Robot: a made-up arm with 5 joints. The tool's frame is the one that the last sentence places.
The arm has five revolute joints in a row. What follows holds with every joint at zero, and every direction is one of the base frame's. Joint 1 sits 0.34 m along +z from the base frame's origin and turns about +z. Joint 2 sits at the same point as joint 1 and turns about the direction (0, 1, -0.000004). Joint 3 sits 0.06 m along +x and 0.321 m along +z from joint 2 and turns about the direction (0, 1, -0.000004). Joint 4 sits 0.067 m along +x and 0.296 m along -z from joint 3 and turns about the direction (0, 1, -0.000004). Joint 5 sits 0.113 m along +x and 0.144 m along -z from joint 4 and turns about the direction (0, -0.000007, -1). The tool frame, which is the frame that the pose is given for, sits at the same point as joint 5; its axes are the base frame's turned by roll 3.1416, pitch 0 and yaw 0 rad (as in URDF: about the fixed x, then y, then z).
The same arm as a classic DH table. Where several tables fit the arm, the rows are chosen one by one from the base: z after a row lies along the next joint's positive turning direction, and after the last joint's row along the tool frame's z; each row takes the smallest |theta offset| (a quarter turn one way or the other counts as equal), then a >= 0, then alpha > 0; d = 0 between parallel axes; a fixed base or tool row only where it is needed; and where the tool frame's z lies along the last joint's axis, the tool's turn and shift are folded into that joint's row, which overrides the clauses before.
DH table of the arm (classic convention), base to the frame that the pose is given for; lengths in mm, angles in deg. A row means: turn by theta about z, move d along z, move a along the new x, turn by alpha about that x. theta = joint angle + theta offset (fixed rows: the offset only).
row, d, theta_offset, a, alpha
joint 1, 340, 0, 0, -90
joint 2, 0, -79.41, 326.6, 0
joint 3, 0, -23.34, -303.5, 0
joint 4, 0, -77.25, -113, 90
joint 5, 144, 180, 0, 0

